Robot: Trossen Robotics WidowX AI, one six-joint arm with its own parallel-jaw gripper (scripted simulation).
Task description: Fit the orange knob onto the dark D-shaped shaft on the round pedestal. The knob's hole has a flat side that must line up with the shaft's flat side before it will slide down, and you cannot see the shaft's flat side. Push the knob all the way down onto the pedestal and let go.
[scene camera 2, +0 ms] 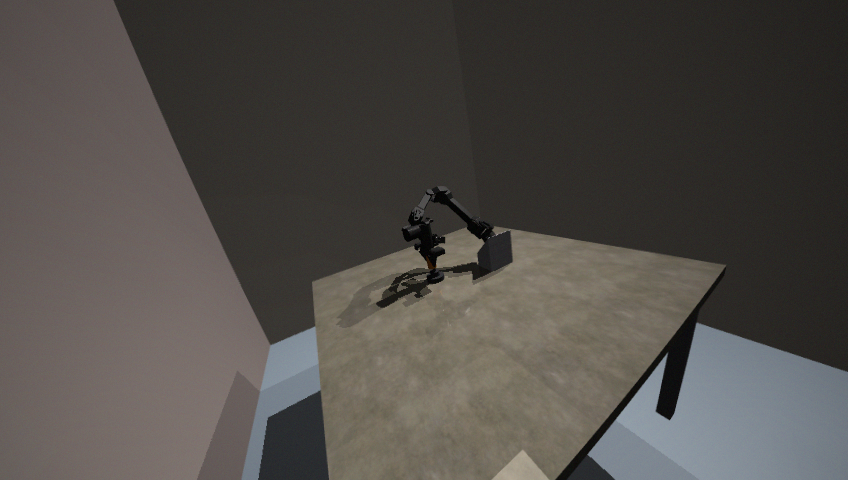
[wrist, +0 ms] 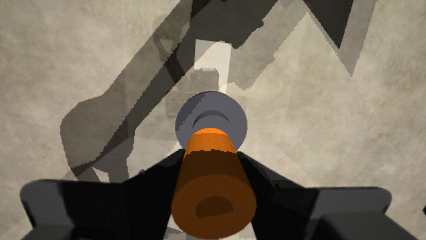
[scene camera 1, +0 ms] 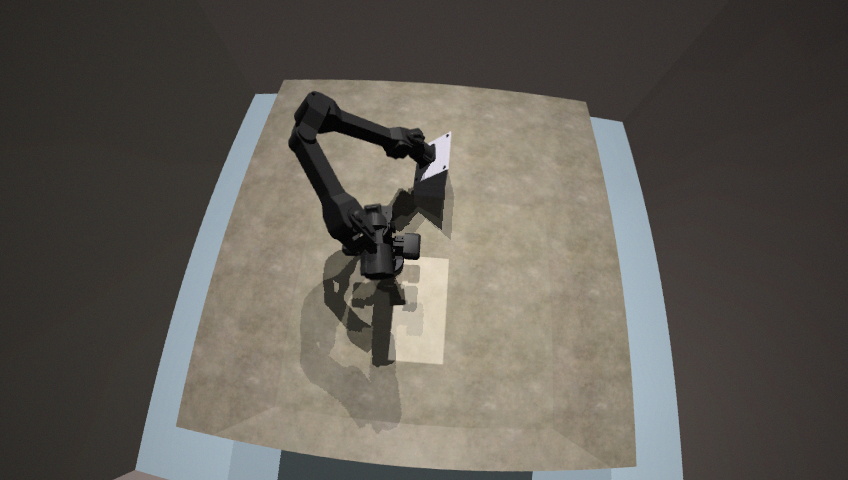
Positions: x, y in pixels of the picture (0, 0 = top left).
Labels:
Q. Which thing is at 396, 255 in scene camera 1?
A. The gripper.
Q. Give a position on a pedestal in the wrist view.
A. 210, 109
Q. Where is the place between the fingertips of the gripper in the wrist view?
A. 210, 155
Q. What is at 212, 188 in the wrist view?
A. An orange knob.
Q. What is the gripper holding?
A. An orange knob.

